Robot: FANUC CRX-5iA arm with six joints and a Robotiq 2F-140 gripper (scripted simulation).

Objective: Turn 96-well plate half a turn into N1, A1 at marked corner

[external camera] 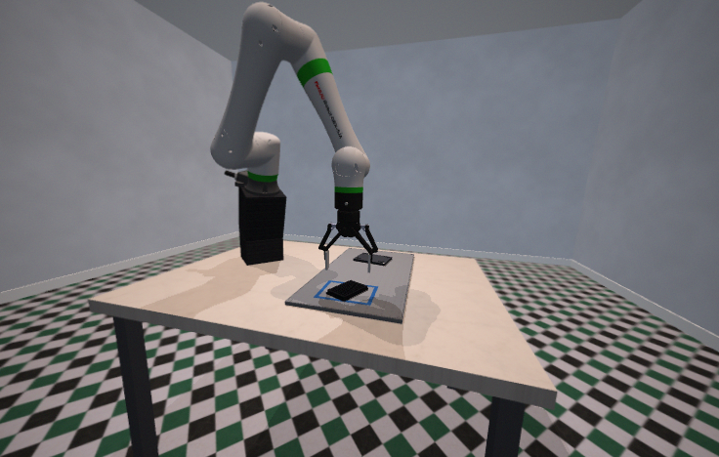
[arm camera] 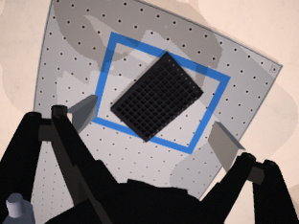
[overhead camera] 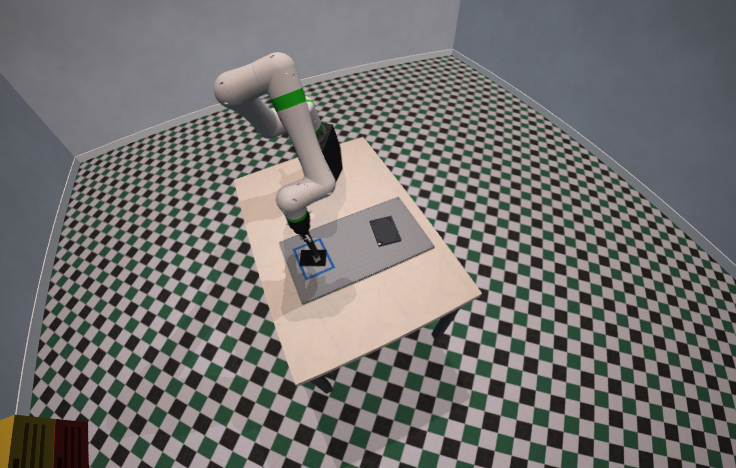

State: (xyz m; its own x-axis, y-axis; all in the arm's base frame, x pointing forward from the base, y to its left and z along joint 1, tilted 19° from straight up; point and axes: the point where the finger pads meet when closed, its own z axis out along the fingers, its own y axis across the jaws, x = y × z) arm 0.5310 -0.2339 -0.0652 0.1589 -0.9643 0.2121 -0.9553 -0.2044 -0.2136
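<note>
My gripper is now 80 mm above the black 96-well plate. The rest, counted from my hand: dark plate nest N1: 10 mm ahead, 390 mm to the left, 80 mm below; then white A1 mark: 70 mm ahead, 320 mm to the left, 80 mm below.
</note>
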